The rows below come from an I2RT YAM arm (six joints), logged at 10 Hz.
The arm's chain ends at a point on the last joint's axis. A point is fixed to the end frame.
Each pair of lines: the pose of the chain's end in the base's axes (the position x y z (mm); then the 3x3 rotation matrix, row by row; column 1 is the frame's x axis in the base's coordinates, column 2 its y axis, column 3 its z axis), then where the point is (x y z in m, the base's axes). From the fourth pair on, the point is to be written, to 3 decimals.
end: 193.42 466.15 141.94; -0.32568 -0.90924 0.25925; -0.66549 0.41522 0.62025; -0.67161 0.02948 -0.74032
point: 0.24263 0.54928 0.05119
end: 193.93 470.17 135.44; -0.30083 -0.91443 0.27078; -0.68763 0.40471 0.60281; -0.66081 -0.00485 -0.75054
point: 0.24446 0.55137 0.04368
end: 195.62 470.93 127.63; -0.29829 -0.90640 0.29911; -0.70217 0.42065 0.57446; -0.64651 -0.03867 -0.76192
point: 0.24975 0.54835 0.03466
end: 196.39 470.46 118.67; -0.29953 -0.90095 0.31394; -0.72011 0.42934 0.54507; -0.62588 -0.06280 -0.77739
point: 0.252 0.544 0.024
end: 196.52 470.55 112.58; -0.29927 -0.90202 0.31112; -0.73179 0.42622 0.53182; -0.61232 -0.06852 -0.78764
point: 0.252 0.543 0.016
